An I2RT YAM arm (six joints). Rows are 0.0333 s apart.
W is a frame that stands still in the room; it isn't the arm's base.
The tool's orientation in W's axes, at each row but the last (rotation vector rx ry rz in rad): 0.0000, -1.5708, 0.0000; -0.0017, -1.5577, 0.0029; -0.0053, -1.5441, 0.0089; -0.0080, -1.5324, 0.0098; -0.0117, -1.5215, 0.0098; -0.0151, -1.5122, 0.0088; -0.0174, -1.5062, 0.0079; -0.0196, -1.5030, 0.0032; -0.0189, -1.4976, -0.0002
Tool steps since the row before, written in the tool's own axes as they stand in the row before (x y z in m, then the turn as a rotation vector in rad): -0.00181, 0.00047, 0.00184, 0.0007, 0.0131, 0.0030; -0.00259, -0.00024, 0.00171, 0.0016, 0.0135, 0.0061; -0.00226, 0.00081, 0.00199, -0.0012, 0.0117, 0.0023; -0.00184, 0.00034, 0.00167, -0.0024, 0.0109, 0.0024; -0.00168, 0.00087, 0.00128, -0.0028, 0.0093, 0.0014; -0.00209, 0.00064, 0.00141, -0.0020, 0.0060, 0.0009; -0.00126, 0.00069, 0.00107, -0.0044, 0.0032, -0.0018; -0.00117, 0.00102, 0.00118, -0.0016, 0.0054, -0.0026; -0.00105, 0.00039, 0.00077, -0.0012, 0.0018, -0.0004
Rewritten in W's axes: -0.00184, 0.00047, -0.00181, -0.0030, 0.0131, 0.0007; -0.00174, -0.00025, -0.00257, -0.0061, 0.0135, 0.0016; -0.00205, 0.00079, -0.00221, -0.0024, 0.0117, -0.0012; -0.00174, 0.00032, -0.00178, -0.0025, 0.0109, -0.0024; -0.00136, 0.00085, -0.00163, -0.0015, 0.0093, -0.0029; -0.00153, 0.00061, -0.00201, -0.0010, 0.0060, -0.0020; -0.00115, 0.00068, -0.00120, 0.0015, 0.0031, -0.0046; -0.00125, 0.00102, -0.00110, 0.0025, 0.0053, -0.0019; -0.00084, 0.00039, -0.00100, 0.0003, 0.0018, -0.0012
